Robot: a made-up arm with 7 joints.
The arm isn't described. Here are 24 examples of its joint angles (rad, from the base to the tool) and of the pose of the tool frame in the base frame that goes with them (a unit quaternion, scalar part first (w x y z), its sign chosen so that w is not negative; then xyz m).
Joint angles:
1: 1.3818 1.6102 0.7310 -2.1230 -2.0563 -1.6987 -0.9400
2: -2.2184 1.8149 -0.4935 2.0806 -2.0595 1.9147 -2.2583
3: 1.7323 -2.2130 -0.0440 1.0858 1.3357 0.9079 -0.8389
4: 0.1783 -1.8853 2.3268 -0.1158 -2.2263 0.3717 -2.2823
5: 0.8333 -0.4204 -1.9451 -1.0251 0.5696 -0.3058 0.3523
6: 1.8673 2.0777 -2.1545 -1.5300 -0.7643 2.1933 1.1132
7: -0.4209 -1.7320 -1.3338 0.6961 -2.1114 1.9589 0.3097
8: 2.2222 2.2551 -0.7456 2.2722 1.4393 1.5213 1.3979
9: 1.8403 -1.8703 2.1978 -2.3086 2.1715 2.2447 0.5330
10: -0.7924 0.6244 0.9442 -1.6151 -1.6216 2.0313 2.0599
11: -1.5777 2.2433 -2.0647 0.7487 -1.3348 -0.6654 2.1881
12: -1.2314 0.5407 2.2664 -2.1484 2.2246 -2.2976 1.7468
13: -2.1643 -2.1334 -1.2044 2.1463 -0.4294 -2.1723 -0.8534
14: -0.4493 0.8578 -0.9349 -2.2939 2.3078 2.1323 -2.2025
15: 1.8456 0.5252 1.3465 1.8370 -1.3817 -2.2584 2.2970
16: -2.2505 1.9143 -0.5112 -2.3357 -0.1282 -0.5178 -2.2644
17: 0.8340 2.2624 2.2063 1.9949 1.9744 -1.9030 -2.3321
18: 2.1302 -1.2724 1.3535 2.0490 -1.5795 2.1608 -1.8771
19: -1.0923 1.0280 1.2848 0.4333 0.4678 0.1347 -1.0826
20: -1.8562 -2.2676 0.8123 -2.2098 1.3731 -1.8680 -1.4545
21: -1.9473 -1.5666 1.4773 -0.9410 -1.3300 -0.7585 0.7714
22: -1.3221 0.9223 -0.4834 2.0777 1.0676 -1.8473 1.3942
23: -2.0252 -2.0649 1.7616 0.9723 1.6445 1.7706 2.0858
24: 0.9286 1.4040 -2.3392 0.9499 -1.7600 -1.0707 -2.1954
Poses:
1: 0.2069 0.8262 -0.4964 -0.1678 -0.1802 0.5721 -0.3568
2: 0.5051 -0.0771 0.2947 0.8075 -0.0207 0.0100 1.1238
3: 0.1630 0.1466 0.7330 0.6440 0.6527 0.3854 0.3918
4: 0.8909 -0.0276 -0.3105 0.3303 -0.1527 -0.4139 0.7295
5: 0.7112 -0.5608 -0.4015 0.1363 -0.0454 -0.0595 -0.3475
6: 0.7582 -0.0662 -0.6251 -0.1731 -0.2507 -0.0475 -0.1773
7: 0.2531 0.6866 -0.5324 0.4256 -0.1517 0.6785 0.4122
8: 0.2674 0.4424 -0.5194 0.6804 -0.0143 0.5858 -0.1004
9: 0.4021 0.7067 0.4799 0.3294 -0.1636 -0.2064 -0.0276
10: 0.0637 -0.7610 0.1647 -0.6242 0.5074 0.3413 -0.0362
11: 0.8811 -0.4032 -0.2323 -0.0852 0.1366 0.0773 -0.2376
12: 0.4098 0.2369 -0.5005 -0.7249 0.3050 0.3868 0.5688
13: 0.2443 0.7053 0.1217 0.6542 -0.2798 0.3259 -0.1853
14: 0.7750 -0.3535 0.3588 0.3817 -0.2010 0.2151 0.5110
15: 0.6744 0.2513 -0.4879 0.4940 -0.6989 -0.1716 -0.2056
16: 0.2460 -0.4727 0.1627 -0.8304 0.1704 0.6157 0.4822
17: 0.8401 -0.1845 0.4012 0.3149 -0.3547 0.0589 0.1755
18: 0.0153 0.7219 -0.0421 0.6906 0.2470 -0.5812 -0.4301
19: 0.7916 0.0403 -0.1949 0.5776 -0.0635 -0.3327 0.5375
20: 0.0793 -0.3597 0.3931 0.8425 0.0864 0.3304 0.4061
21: 0.0903 -0.2801 -0.0107 -0.9556 0.1043 -0.4715 0.2002
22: 0.2944 -0.5677 0.6344 -0.4342 0.3795 0.2126 -0.0914
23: 0.2560 -0.6769 -0.0095 -0.6901 -0.4066 0.5774 -0.0600
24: 0.7068 -0.1182 0.6507 -0.2513 -0.3104 -0.0754 0.4190
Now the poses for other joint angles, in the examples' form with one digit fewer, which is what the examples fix.
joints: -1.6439 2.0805 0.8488 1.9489 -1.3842 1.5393 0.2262
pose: 0.226 0.361 0.848 -0.314 0.468 0.559 0.772
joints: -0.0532 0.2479 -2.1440 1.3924 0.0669 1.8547 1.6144
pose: 0.355 -0.235 -0.612 -0.667 0.061 -0.181 -0.277
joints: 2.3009 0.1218 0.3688 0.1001 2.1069 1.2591 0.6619
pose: 0.593 -0.659 -0.376 0.272 -0.062 -0.711 -0.099
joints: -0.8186 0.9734 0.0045 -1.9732 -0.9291 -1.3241 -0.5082
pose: 0.198 -0.649 0.110 -0.727 0.706 0.227 0.046
